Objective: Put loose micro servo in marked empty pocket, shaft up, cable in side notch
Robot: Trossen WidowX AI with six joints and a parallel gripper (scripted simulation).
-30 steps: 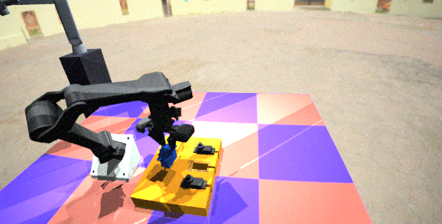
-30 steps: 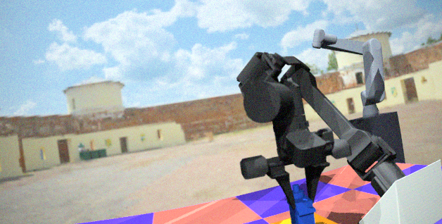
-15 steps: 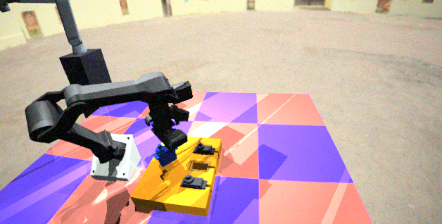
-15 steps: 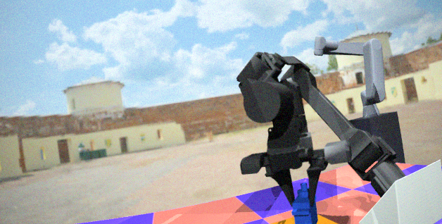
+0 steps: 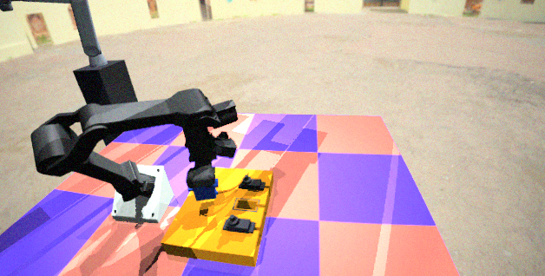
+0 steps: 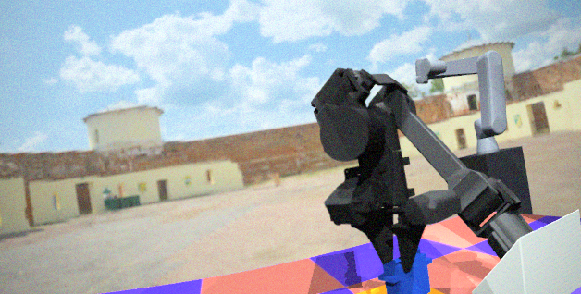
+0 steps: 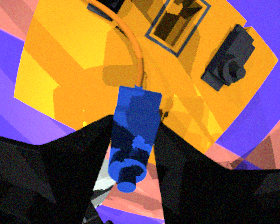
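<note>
My gripper tip is now 100 mm above the yellow deck and 10 mm past it.
</note>
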